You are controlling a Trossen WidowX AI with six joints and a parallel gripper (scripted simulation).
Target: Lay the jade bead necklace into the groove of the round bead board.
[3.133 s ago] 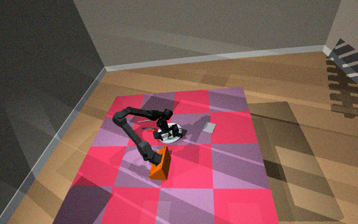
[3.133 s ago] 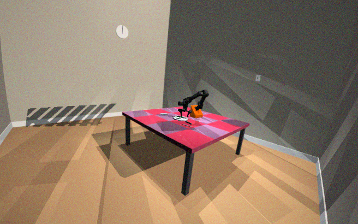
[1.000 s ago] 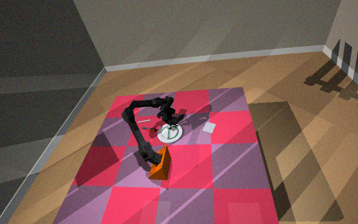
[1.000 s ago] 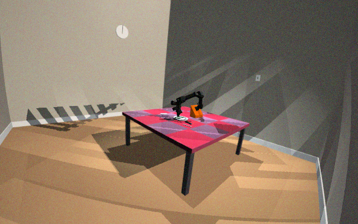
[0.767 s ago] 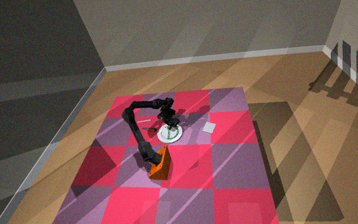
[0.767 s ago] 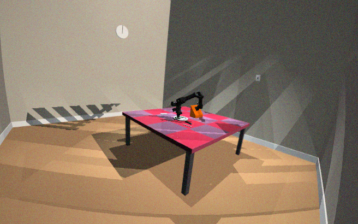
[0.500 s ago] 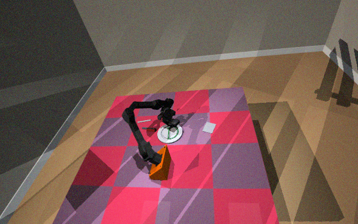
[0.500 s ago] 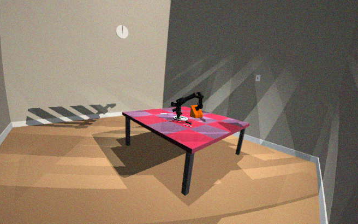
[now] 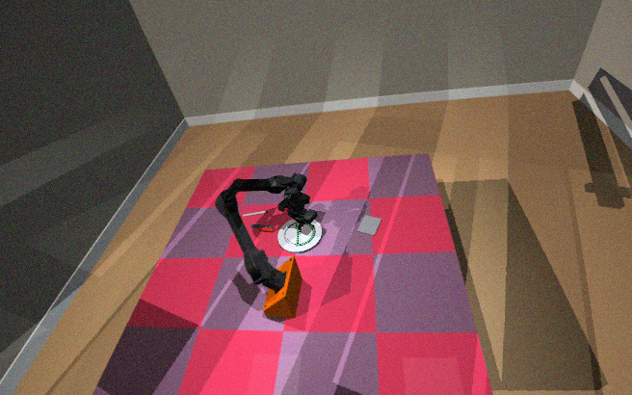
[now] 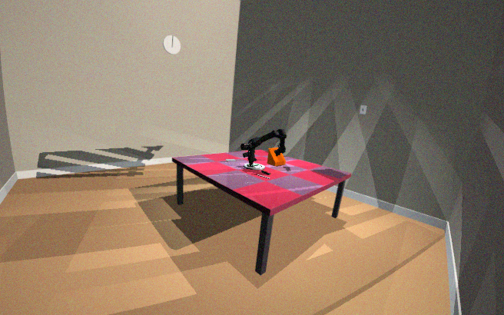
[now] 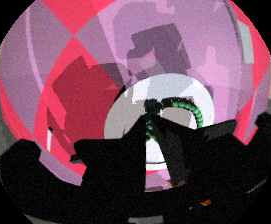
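The round white bead board lies 60 mm behind my gripper tip and 10 mm below it. From my gripper tip the other things lie so: red-handled tool: 180 mm to the left, 10 mm below, 10 mm behind; flat grey pad: 310 mm to the right, 20 mm behind, 10 mm below; thin white rod: 240 mm to the left, 90 mm ahead, 10 mm below.
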